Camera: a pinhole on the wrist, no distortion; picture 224 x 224 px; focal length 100.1 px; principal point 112.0 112.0 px. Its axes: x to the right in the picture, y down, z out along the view. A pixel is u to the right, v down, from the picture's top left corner.
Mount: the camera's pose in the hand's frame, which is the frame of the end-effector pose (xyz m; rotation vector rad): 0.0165 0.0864 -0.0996 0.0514 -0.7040 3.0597
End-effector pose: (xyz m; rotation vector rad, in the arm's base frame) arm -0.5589 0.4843 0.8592 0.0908 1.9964 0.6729
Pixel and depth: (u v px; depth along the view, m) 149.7 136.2 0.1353
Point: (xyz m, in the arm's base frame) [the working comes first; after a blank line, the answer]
In the camera's frame: 0.0510 0.0327 0.1353

-0.5350 0.4760 0.8788
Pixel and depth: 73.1 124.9 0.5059
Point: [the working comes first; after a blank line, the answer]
In the camera's frame: -0.1966 0.0652 0.5059

-0.3673 0.5335 0.4686
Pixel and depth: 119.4 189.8 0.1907
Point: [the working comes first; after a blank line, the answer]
In the camera's frame: 0.0141 0.1482 0.1907

-0.5286 0.3800 0.7865
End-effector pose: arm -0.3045 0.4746 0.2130 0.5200 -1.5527 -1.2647
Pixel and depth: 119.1 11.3 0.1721
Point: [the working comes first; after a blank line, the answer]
In the camera's frame: 0.0122 -0.1731 0.1721

-0.3820 0.5845 0.3776
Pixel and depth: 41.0 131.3 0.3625
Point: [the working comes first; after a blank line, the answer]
In the camera's frame: -0.2571 0.0699 0.3625

-0.6144 0.2811 0.2300
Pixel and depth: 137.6 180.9 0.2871
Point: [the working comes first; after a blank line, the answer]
In the camera's frame: 0.0734 0.1976 0.2871

-0.4076 0.4721 0.0019
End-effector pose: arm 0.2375 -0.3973 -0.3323 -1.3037 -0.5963 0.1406
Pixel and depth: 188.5 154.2 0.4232
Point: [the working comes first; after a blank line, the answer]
In the camera's frame: 0.3234 0.1784 0.4232

-0.1748 -0.4109 -0.1579
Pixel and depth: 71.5 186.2 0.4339
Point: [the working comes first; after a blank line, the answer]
In the camera's frame: -0.1756 0.3216 0.4339

0.2484 -0.2964 0.1203
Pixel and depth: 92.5 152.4 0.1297
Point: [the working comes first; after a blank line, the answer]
In the camera's frame: -0.0253 0.0523 0.1297

0.2751 -0.3887 -0.3020
